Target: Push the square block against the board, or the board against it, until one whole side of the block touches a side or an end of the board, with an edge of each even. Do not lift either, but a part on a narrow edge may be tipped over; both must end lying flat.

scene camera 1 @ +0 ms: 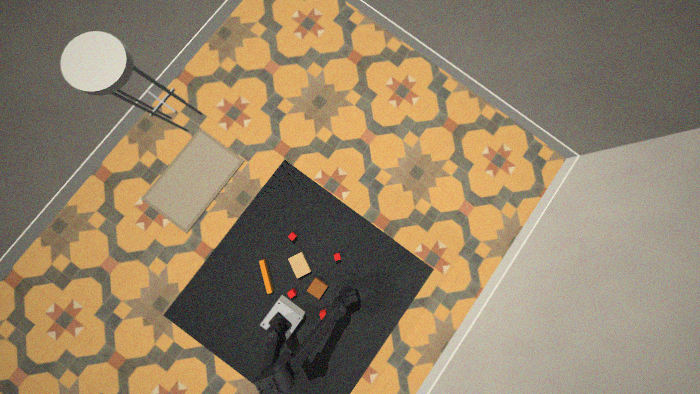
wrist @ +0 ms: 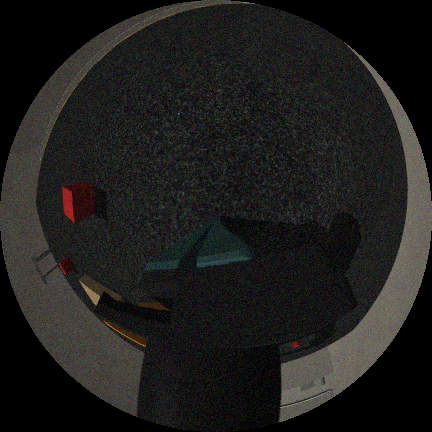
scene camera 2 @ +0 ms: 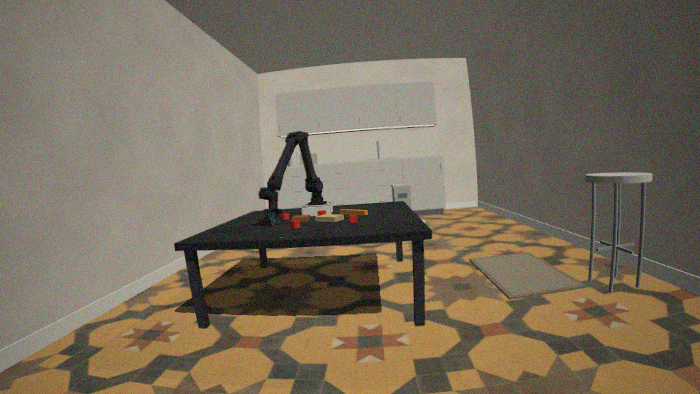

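Where they show: gripper, fingertip midpoint: [scene camera 1: 347, 282] [wrist: 218, 222] [scene camera 2: 273, 225]; arm's base, link origin: [scene camera 1: 280, 323] [scene camera 2: 317, 204].
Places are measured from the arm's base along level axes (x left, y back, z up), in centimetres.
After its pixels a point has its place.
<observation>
The brown square block [scene camera 1: 317, 288] @(x -4.0, y -29.5, z -3.9 cm) [scene camera 2: 301, 218] @(x -2.2, y -34.1, z -4.7 cm) [wrist: 156, 305] @(x -3.7, y -34.3, z -6.0 cm) lies flat on the table. The pale tan rectangular board [scene camera 1: 299, 265] @(x 15.1, y -32.7, z -3.9 cm) [scene camera 2: 329, 218] @(x 16.5, y -38.7, z -4.8 cm) [wrist: 90, 291] @(x 16.0, y -37.0, z -3.9 cm) lies flat close by, up and left of the block in the first scene view. A narrow gap shows between their nearest corners, and they are turned differently. My gripper [scene camera 2: 273, 220] @(x -17.2, y -44.8, z -6.8 cm) [wrist: 218, 222] @(x -17.2, y -44.8, z -6.8 cm) is shut and empty, pointing down low over the table, on the block's side away from the board and apart from it. In the first scene view the wrist hides its fingertips. In the wrist view the arm partly covers the block.
A narrow orange bar [scene camera 1: 265, 276] @(x 27.1, y -12.9, z -3.8 cm) [scene camera 2: 353, 212] @(x 27.5, y -14.9, z -5.2 cm) [wrist: 125, 333] @(x 26.3, y -14.1, z -4.4 cm) lies beyond the board. Several red cubes lie around the parts, one [scene camera 1: 337, 257] @(x -0.4, y -53.4, z -2.9 cm) [scene camera 2: 295, 224] @(x 0.8, y -55.6, z -4.7 cm) [wrist: 82, 201] @(x -2.0, y -52.5, z -4.7 cm) on the gripper's outer side, another [scene camera 1: 292, 293] @(x 6.4, y -16.8, z -2.9 cm) near the white arm base [scene camera 1: 295, 306] @(x -0.9, y -11.0, z -4.9 cm), another [scene camera 1: 322, 314] @(x -17.3, y -19.8, z -2.9 cm) beside the forearm.
</observation>
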